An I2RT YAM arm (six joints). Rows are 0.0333 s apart.
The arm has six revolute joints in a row. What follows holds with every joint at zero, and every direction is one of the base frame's.
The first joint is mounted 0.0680 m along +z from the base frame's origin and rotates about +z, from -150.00 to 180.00 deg.
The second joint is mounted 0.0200 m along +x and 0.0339 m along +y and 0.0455 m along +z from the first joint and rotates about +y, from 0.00 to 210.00 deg.
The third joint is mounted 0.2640 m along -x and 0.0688 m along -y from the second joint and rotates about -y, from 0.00 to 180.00 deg.
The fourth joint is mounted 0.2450 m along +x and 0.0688 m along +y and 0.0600 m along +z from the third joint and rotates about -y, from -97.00 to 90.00 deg.
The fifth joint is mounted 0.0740 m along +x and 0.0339 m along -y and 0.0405 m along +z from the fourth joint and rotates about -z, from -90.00 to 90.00 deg.
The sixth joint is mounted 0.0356 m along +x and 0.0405 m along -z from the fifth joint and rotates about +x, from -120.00 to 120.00 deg.
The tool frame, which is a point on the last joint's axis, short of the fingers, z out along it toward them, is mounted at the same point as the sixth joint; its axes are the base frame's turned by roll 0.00, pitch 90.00 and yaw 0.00 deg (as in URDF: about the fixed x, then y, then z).
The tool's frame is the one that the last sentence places.
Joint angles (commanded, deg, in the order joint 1, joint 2, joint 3, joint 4, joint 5, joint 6), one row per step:
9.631 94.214 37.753 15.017 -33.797 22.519
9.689 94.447 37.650 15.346 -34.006 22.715
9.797 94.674 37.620 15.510 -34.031 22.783
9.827 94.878 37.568 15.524 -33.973 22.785
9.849 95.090 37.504 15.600 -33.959 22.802
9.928 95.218 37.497 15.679 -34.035 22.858
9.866 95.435 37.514 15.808 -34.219 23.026
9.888 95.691 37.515 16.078 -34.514 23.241
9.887 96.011 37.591 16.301 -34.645 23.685
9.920 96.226 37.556 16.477 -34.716 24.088
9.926 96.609 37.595 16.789 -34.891 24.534
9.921 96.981 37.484 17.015 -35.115 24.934
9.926 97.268 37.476 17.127 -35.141 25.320
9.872 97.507 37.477 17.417 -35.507 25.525
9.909 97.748 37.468 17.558 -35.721 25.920
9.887 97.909 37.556 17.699 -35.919 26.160
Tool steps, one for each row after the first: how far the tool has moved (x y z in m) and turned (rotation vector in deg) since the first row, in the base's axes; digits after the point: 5 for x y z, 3 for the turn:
-0.00009 0.00040 -0.00113 0.237 0.158 0.107
-0.00007 0.00100 -0.00216 0.273 0.298 0.196
-0.00022 0.00110 -0.00339 0.195 0.531 0.181
-0.00035 0.00119 -0.00463 0.161 0.738 0.183
-0.00037 0.00165 -0.00517 0.229 0.838 0.287
-0.00006 0.00147 -0.00594 0.425 1.039 0.270
0.00021 0.00179 -0.00677 0.730 1.201 0.394
0.00085 0.00196 -0.00769 1.040 1.529 0.246
0.00090 0.00219 -0.00865 1.279 1.877 0.109
0.00147 0.00241 -0.00992 1.615 2.224 0.000
0.00127 0.00246 -0.01190 1.919 2.770 -0.062
0.00141 0.00253 -0.01321 2.100 3.209 -0.254
0.00174 0.00248 -0.01392 2.451 3.341 -0.145
0.00179 0.00280 -0.01492 2.769 3.741 -0.167
0.00232 0.00288 -0.01510 3.029 3.860 -0.170

